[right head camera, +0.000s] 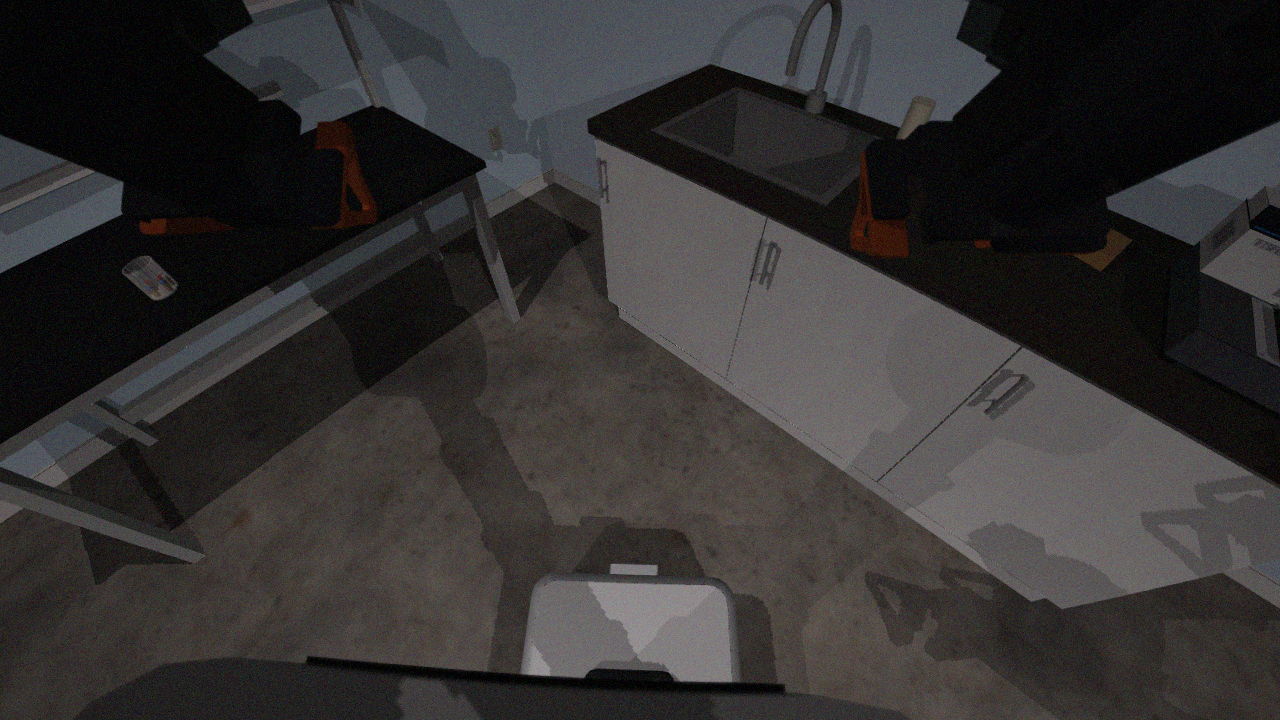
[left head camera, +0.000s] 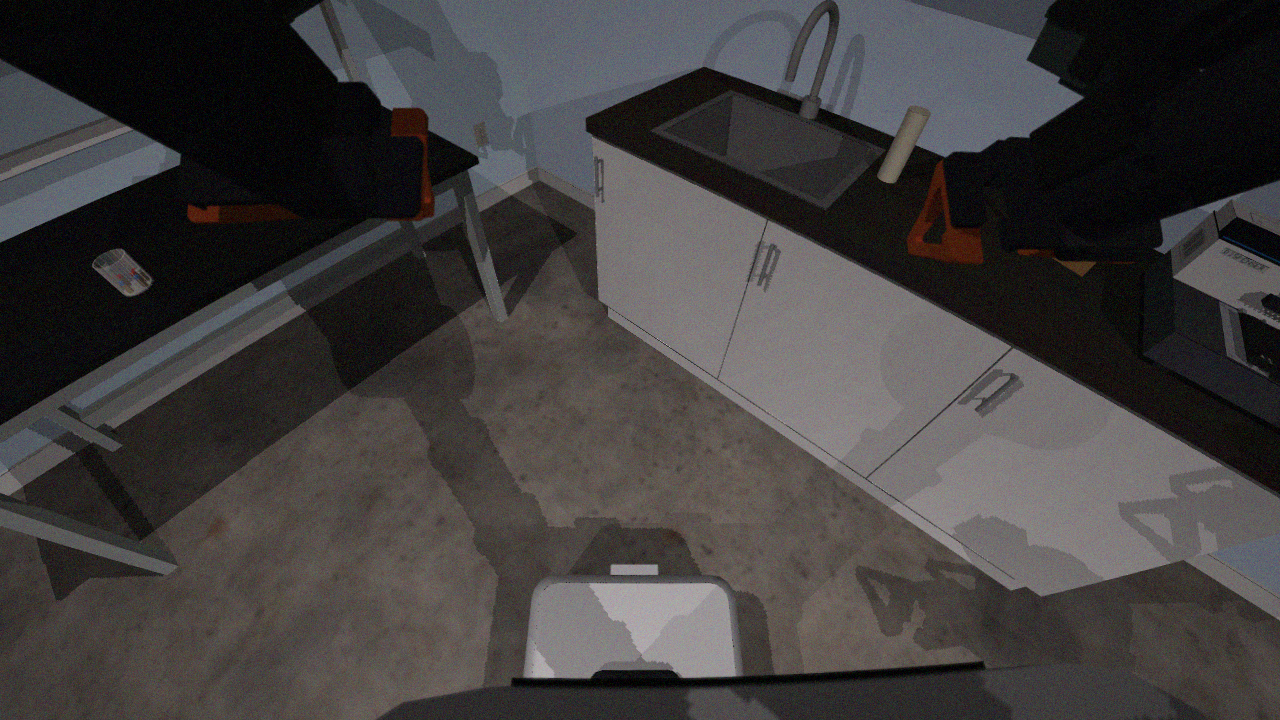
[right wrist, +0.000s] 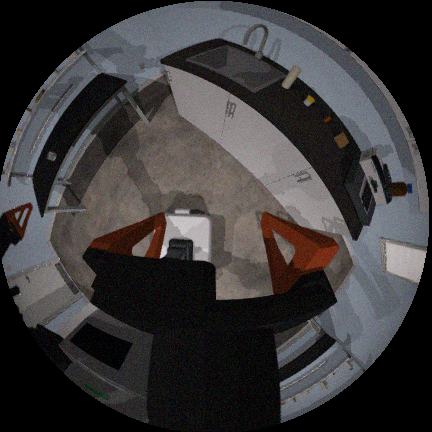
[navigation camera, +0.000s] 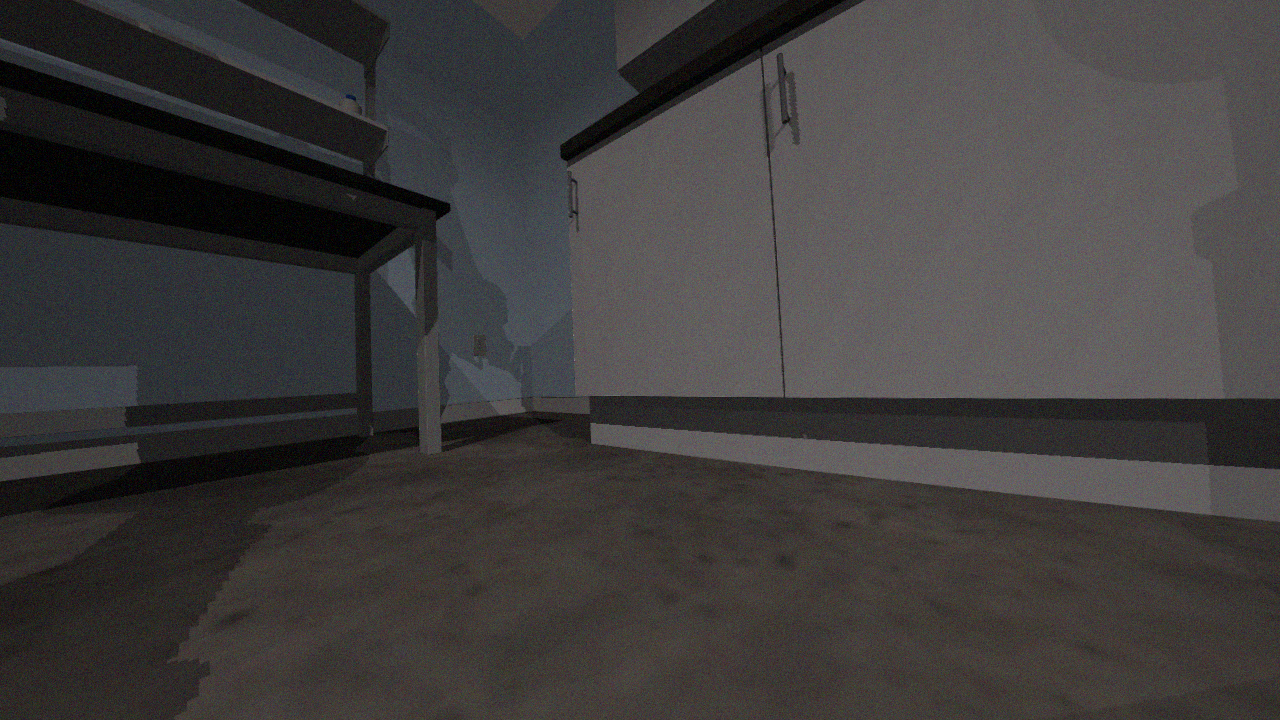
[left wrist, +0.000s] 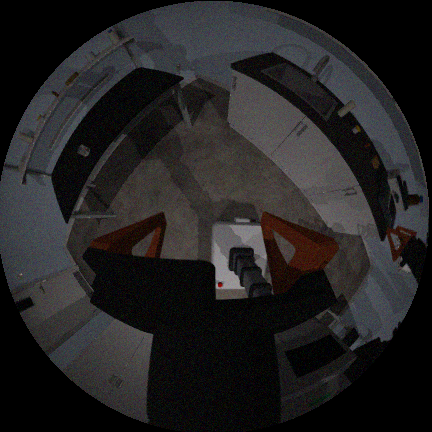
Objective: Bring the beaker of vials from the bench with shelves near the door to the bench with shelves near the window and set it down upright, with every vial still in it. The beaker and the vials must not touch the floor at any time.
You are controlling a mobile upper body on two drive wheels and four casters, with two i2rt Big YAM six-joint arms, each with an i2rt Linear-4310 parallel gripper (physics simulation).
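Note:
A clear beaker [left head camera: 122, 272] [right head camera: 150, 277] [left wrist: 83, 150] [right wrist: 51, 156] with small vials, some showing red and blue, stands upright on the black top of a bench with shelves [left head camera: 53, 349] [right head camera: 53, 349] [left wrist: 115, 105] [right wrist: 75, 120]. The vials are too small to count. My left gripper [left head camera: 324, 213] [right head camera: 268, 219] [left wrist: 212, 216] is open and empty, in the air to the right of the beaker in the head views. My right gripper [left head camera: 1011, 250] [right head camera: 948, 237] [right wrist: 213, 216] is open and empty, far from it. Another bench with shelves [right wrist: 310, 357] shows at the lower right of the right wrist view.
A white cabinet counter [left head camera: 671, 232] [right head camera: 680, 241] [navigation camera: 671, 286] with a sink [left head camera: 769, 147] [right wrist: 235, 67], a faucet and a pale cylinder [left head camera: 904, 143] [right wrist: 291, 77] stands ahead and right. Bench legs [left head camera: 483, 250] [navigation camera: 429, 349] stand at left. The white robot base [left head camera: 635, 617] is below.

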